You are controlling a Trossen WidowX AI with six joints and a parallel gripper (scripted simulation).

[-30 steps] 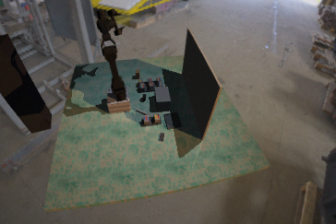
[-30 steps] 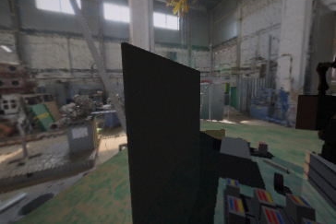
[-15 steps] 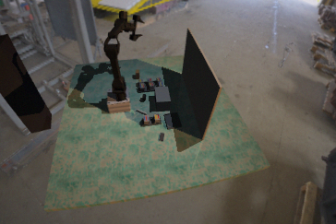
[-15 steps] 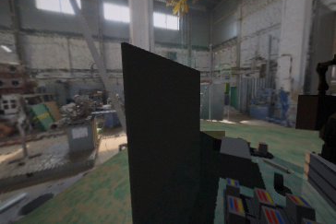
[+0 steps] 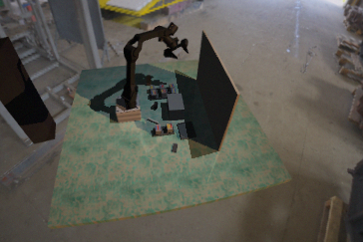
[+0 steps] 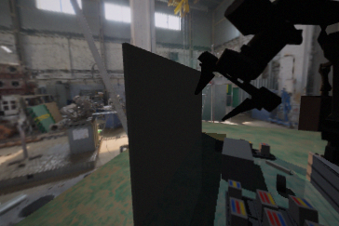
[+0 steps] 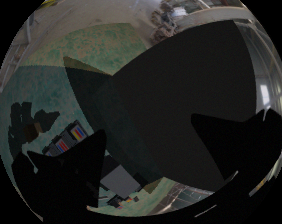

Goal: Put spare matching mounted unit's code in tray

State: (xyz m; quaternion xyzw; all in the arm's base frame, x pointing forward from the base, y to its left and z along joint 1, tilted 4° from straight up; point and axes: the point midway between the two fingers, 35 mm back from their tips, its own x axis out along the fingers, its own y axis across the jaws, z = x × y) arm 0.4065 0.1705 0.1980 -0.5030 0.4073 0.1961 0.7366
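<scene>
My gripper tip is 22 cm past the spare block, 3 cm to the right of it and 26 cm above it. Round my gripper tip: grey wall panel (9 cm ahead, 27 cm to the right, 8 cm below).
</scene>
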